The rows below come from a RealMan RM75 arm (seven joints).
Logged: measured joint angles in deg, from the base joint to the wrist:
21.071, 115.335, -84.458, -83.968, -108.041, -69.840, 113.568
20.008, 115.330, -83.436, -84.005, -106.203, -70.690, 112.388
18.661, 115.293, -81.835, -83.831, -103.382, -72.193, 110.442
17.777, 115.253, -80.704, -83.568, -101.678, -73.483, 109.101
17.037, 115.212, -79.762, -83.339, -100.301, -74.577, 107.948
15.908, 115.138, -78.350, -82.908, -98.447, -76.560, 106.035
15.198, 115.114, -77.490, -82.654, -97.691, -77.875, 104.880
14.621, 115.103, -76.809, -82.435, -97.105, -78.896, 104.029
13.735, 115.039, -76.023, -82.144, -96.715, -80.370, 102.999
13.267, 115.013, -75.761, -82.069, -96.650, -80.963, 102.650
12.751, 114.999, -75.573, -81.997, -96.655, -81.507, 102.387
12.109, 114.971, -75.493, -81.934, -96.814, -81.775, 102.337
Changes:
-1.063, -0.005, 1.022, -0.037, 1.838, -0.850, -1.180
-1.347, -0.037, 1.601, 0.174, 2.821, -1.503, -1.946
-0.884, -0.040, 1.131, 0.263, 1.704, -1.290, -1.341
-0.740, -0.041, 0.942, 0.229, 1.377, -1.094, -1.153
-1.129, -0.074, 1.412, 0.431, 1.854, -1.983, -1.913
-0.710, -0.024, 0.860, 0.254, 0.756, -1.315, -1.155
-0.577, -0.011, 0.681, 0.219, 0.586, -1.021, -0.851
-0.886, -0.064, 0.786, 0.291, 0.390, -1.474, -1.030
-0.468, -0.026, 0.262, 0.075, 0.065, -0.593, -0.349
-0.516, -0.014, 0.188, 0.072, -0.005, -0.544, -0.263
-0.642, -0.028, 0.080, 0.063, -0.159, -0.268, -0.050

